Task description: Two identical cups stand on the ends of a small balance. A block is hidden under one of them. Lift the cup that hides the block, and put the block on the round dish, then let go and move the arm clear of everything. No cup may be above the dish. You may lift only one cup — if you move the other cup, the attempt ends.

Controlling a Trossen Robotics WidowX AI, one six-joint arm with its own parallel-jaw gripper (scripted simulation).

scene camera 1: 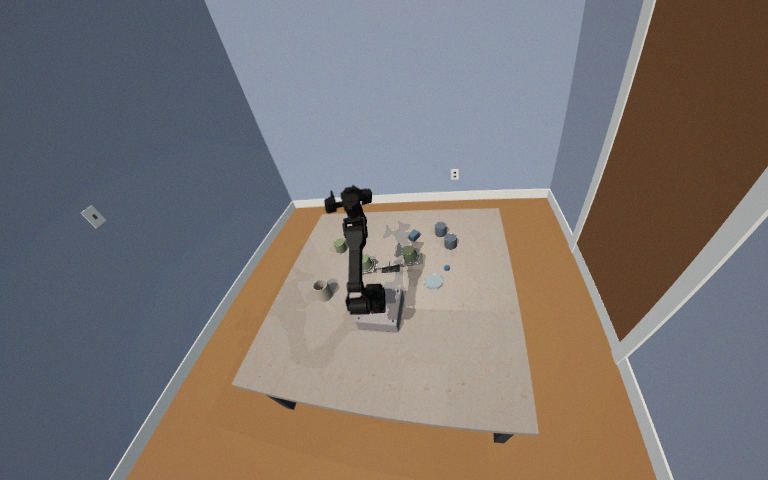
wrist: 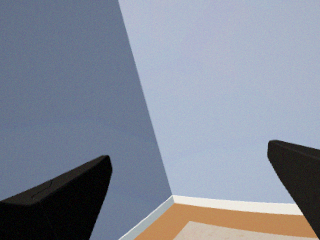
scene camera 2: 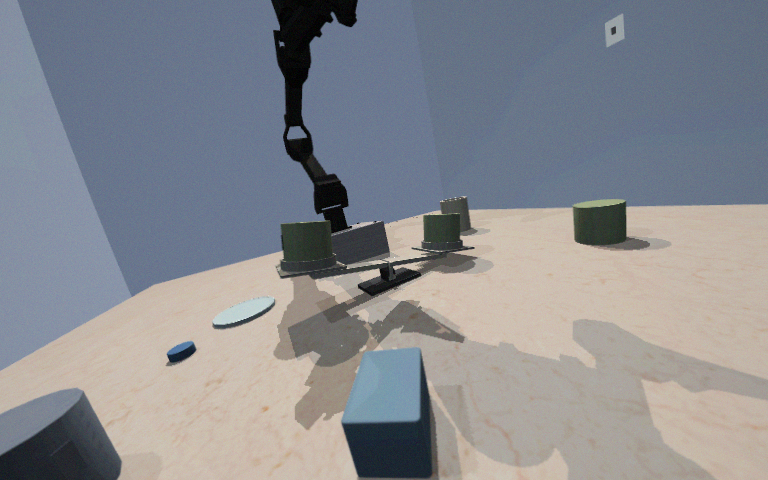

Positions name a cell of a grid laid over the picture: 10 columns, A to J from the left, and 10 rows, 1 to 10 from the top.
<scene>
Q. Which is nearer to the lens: the balance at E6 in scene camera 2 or the green cylinder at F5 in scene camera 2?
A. The balance.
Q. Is the gripper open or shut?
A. Open.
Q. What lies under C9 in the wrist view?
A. The gripper.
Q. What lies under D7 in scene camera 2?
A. A pale blue round dish.
</scene>
